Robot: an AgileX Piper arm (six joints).
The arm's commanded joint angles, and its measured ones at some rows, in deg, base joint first. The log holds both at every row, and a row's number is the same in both.
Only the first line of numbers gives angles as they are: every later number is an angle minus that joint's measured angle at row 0.
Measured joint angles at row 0:
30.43, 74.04, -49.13, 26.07, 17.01, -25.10
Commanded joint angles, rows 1 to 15:
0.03, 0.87, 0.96, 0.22, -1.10, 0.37
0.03, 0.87, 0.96, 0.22, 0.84, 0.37
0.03, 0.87, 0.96, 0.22, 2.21, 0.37
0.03, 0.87, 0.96, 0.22, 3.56, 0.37
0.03, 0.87, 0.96, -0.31, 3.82, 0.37
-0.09, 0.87, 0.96, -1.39, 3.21, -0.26
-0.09, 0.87, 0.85, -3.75, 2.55, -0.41
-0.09, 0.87, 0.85, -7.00, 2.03, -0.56
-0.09, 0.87, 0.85, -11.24, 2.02, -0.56
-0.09, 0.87, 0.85, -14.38, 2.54, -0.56
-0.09, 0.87, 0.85, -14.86, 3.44, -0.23
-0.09, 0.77, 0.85, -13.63, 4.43, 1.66
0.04, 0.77, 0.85, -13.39, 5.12, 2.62
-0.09, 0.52, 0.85, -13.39, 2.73, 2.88
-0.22, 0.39, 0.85, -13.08, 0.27, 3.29
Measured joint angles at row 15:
0.00, 1.03, 0.65, -12.49, 4.45, 1.73
